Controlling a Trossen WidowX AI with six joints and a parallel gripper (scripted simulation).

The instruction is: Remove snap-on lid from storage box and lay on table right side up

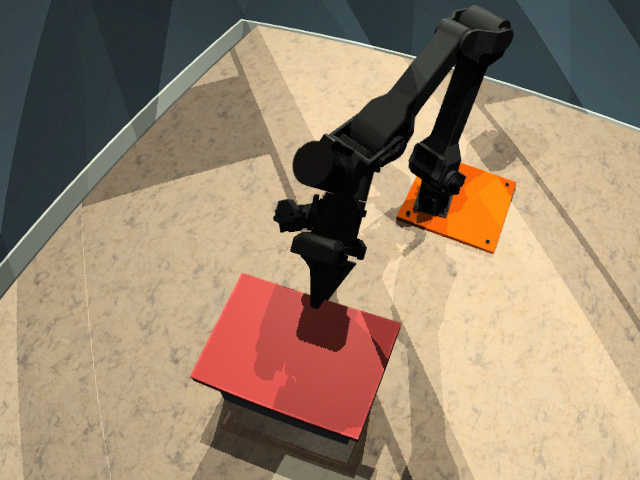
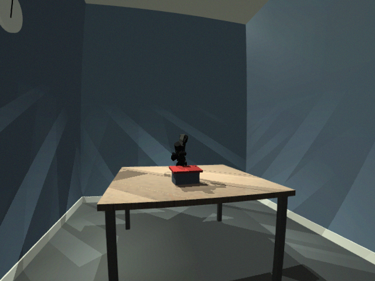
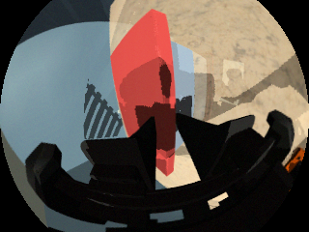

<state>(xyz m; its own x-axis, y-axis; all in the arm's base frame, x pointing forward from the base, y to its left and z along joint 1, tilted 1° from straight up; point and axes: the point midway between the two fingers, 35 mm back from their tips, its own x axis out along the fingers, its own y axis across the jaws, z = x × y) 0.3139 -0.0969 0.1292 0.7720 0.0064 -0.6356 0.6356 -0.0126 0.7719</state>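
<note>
Now: the red lid 8 cm ahead of my gripper tip. Also, from my gripper tip: storage box: 8 cm ahead, 6 cm below.
</note>
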